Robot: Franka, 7 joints.
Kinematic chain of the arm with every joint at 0, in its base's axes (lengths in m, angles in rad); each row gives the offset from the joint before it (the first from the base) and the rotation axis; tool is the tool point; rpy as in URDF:
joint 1: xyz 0 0 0.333 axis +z
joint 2: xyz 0 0 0 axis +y
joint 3: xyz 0 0 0.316 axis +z
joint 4: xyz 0.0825 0 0 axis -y
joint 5: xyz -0.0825 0 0.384 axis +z
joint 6: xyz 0 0 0 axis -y
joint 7: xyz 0.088 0 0 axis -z
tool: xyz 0 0 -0.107 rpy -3.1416 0 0
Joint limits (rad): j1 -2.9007..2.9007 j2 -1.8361..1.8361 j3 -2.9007..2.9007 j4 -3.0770..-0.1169 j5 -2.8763..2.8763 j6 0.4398..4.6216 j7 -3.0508..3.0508
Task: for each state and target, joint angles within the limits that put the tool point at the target. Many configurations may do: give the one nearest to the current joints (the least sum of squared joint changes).
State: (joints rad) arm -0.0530 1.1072 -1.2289 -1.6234 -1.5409 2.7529 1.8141
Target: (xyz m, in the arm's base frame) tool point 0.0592 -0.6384 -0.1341
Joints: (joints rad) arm -0.7531 1.8361 -0.9747 -1.1956 -1.4839 2.6738 1.8141
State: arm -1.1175 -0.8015 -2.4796 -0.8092 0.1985 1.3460 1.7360
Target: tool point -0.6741 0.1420 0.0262
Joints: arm -0.6524 -1.4605 -2.5126 -0.9328 0.1948 1.6102 1.7360
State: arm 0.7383 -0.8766 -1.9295 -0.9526 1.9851 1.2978 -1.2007
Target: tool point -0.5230 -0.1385 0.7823
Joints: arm 0.1367 -1.0246 -1.8274 -0.2754 2.0633 0.6326 -1.2007
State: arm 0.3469 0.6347 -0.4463 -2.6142 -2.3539 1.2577 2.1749
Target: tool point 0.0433 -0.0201 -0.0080
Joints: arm 0.3598 1.1061 0.1066 -3.0077 -2.4885 1.5154 2.1749
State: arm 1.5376 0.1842 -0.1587 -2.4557 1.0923 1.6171 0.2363
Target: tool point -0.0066 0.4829 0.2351
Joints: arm 1.5516 0.2829 -0.1453 -2.2604 1.1406 1.6930 0.2363
